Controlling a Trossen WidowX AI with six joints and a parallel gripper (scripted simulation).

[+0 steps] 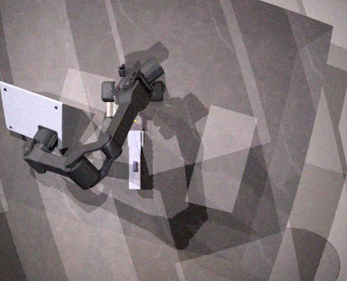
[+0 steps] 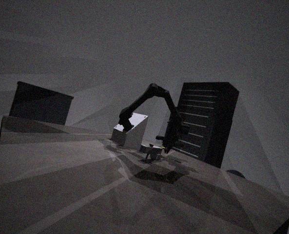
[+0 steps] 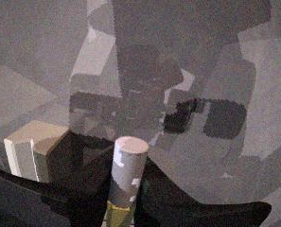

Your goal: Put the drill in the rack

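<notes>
Now: the drill 1 cm ahead of my gripper tip, 4 cm to the right of it and 4 cm above it. From my gripper tip the other things lie so: blue-grey key: 8 cm ahead, 22 cm to the right, 2 cm above; then beige rack: 5 cm behind, 6 cm to the right, 1 cm below.
</notes>
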